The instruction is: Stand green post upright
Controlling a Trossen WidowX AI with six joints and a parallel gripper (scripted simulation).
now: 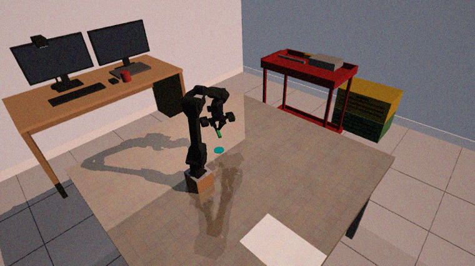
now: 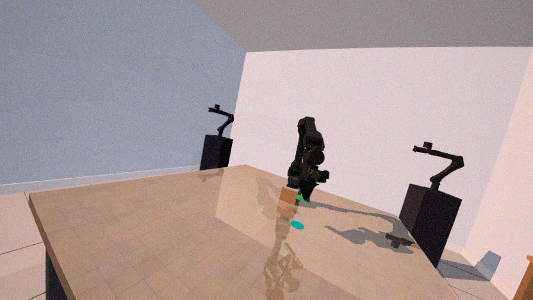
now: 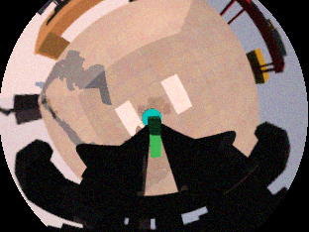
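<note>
Now: the cyan circle 1 cm behind my gripper tip, 1 cm to the right of it and 13 cm below it. Also, from my gripper tip: green post: 1 cm behind, 2 cm to the right.
</note>
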